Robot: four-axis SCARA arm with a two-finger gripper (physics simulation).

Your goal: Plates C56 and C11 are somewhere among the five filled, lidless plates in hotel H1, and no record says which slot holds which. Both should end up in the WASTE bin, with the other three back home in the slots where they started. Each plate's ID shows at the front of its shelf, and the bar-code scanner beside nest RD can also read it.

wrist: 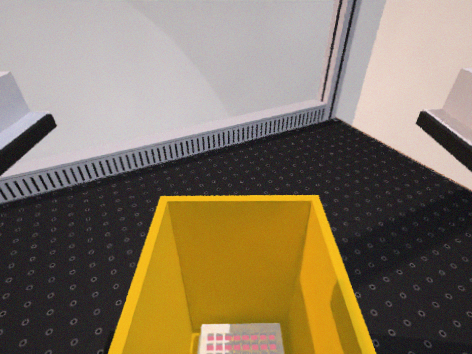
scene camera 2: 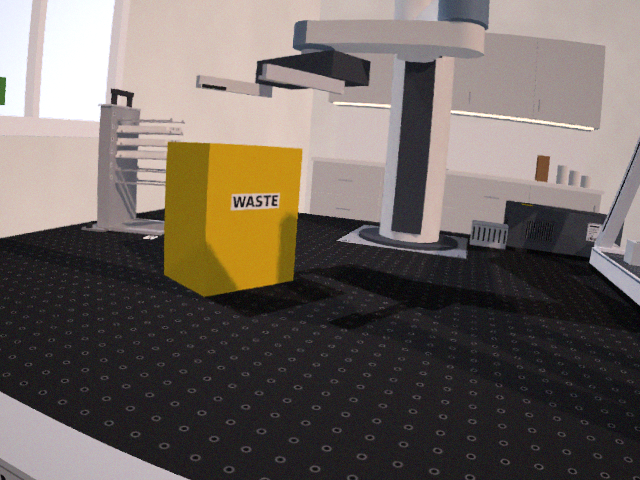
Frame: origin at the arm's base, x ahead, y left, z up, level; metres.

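Where they show: gripper, between the fingertips: (wrist: 235,98) (scene camera 2: 227,76); arm's base, origin of its link: (scene camera 2: 408,244).
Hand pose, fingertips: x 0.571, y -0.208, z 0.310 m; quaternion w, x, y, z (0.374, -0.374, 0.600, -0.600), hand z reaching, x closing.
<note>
Each offset is from my fingertips to the top centre of the thing. "spot": to the spot under its first point.
The yellow WASTE bin {dx -0.022, dy +0.008, dz -0.097 m} (scene camera 2: 253,237) (wrist: 142,280) stands upright with its top open. A white plate {spot: dx +0.022, dy -0.014, dz -0.264 m} (wrist: 240,341) with pink-filled wells lies inside, low in the bin; part of it shows at the bottom of the wrist view, and its ID cannot be seen. My gripper (scene camera 2: 231,78) (wrist: 235,98) is open and empty, its fingers wide apart, higher than the bin's rim. Hotel H1 (scene camera 2: 107,165) stands behind the bin at the left, partly hidden by it. Light plates show on its upper shelves; their IDs are too small to read. The scanner and nest RD cannot be made out.
The arm's column (scene camera 2: 413,155) stands behind the bin to the right. A grey slotted unit {spot: dx -0.615, dy +0.409, dz -0.265 m} (scene camera 2: 488,234) and a dark box {spot: dx -0.604, dy +0.559, dz -0.231 m} (scene camera 2: 547,229) stand at the back right. A slotted rail {spot: dx +0.433, dy -0.044, dz -0.273 m} (wrist: 165,150) runs below a glass panel (wrist: 125,65).
</note>
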